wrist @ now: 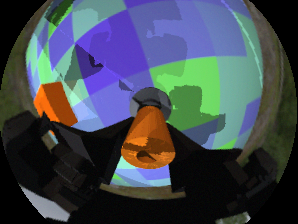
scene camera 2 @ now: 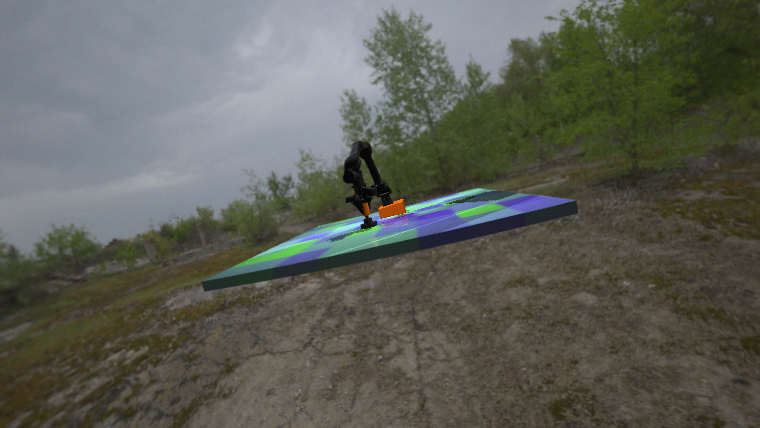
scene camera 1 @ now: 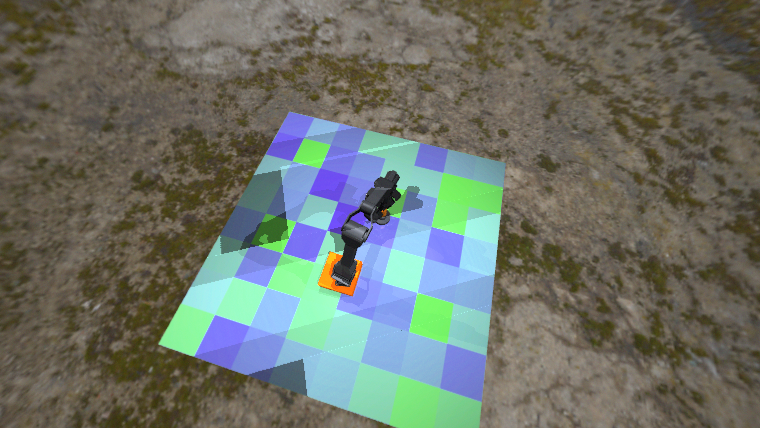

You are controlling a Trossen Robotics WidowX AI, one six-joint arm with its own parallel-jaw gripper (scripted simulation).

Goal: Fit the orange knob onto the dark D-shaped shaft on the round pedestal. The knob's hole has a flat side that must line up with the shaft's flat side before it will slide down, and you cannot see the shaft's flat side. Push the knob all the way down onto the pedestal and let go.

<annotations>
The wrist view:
my gripper
orange knob: held by my gripper
round pedestal
</annotations>
